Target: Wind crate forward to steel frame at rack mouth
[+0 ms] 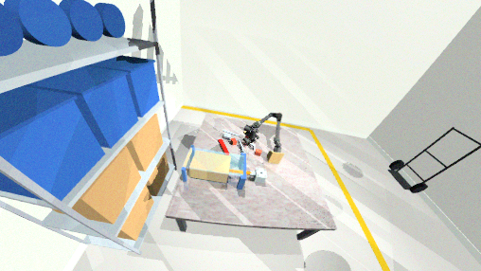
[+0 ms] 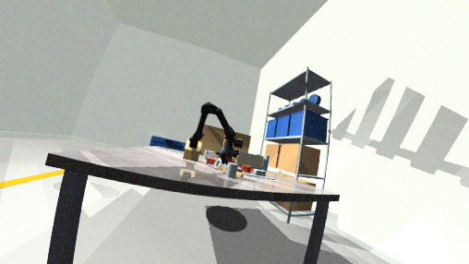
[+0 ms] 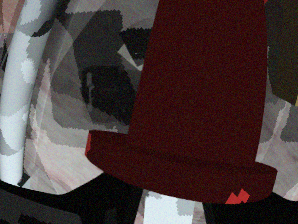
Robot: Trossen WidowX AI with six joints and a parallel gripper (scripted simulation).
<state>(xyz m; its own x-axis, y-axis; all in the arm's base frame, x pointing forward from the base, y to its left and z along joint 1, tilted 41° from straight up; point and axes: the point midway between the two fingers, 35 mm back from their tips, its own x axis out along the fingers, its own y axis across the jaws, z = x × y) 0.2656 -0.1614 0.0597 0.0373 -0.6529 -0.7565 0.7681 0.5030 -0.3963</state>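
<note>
Now: the winch 110 mm behind my gripper tip, 410 mm to the left of it and 20 mm above it. The rest, counted from my gripper tip: red bar (270 mm ahead, 110 mm to the left, 10 mm below).
</note>
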